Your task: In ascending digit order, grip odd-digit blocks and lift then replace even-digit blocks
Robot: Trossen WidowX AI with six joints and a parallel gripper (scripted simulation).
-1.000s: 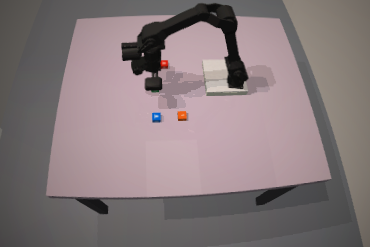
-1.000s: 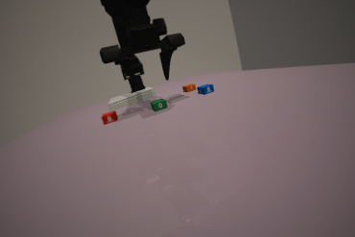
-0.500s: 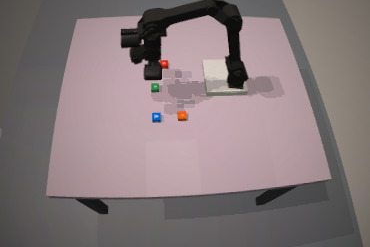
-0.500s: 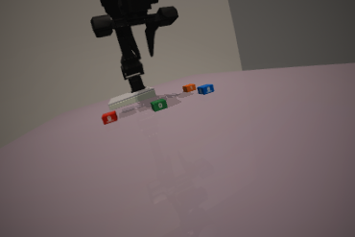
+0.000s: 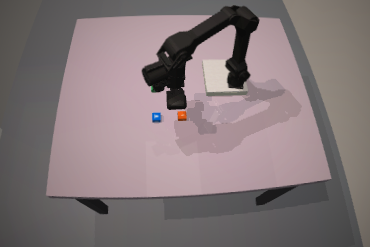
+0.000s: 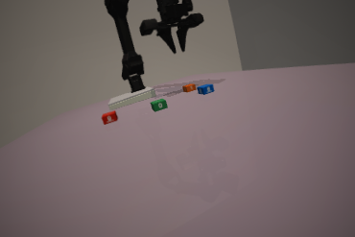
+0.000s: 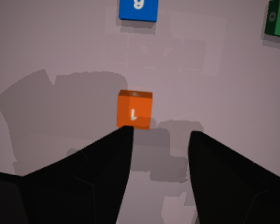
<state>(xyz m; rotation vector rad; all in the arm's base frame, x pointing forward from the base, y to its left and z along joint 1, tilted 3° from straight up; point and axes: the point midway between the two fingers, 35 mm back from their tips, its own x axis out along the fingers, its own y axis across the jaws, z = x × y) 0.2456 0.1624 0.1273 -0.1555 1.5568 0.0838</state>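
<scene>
My gripper tip is 40 mm past the orange block, 10 mm to the right of it and 120 mm above it. From my gripper tip the other things lie so: red block: 60 mm ahead, 230 mm to the right, 120 mm below; green block: 80 mm ahead, 110 mm to the right, 120 mm below; blue block: 60 mm ahead, 30 mm to the left, 120 mm below.
</scene>
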